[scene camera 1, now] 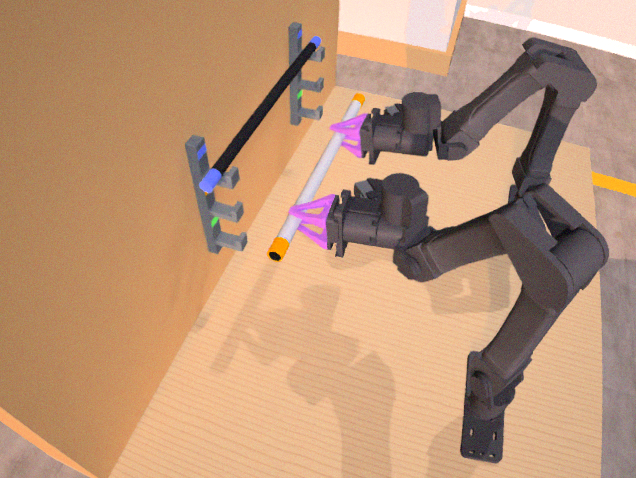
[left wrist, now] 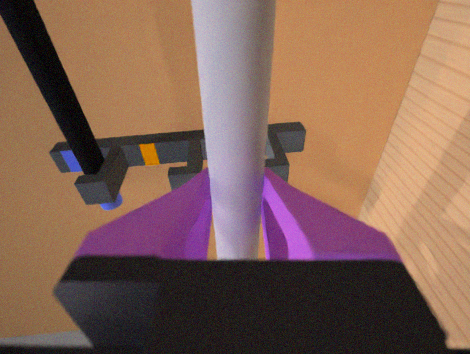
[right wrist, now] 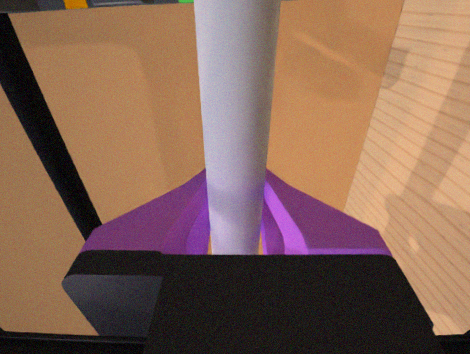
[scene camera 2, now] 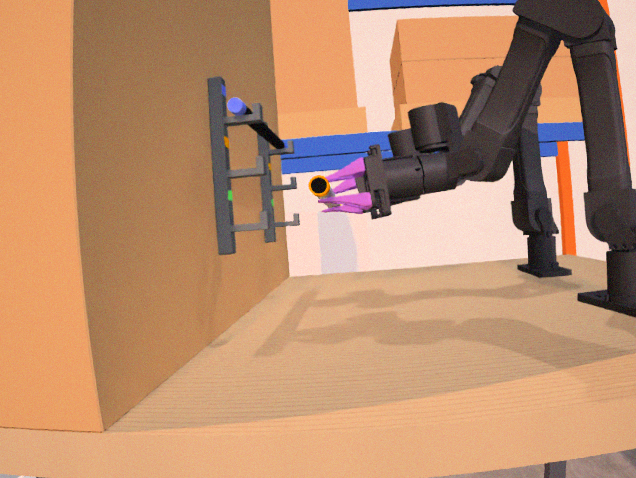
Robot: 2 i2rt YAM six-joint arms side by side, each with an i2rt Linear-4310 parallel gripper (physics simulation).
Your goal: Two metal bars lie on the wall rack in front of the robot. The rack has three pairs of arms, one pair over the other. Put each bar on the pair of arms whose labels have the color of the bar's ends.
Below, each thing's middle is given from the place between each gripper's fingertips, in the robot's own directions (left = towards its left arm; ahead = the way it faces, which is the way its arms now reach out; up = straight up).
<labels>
I see my left gripper 16 cm to the left of the white bar [scene camera 1: 308, 192]. The rest, counted from my left hand: black bar [scene camera 1: 208, 183] 15 cm to the right, 12 cm above, 10 cm ahead.
Right now the white bar is 100 mm to the left of my right hand, 30 mm behind it and 10 mm above it. From my right hand the other things lie so: black bar 130 mm above, 120 mm to the left, 80 mm ahead.
</labels>
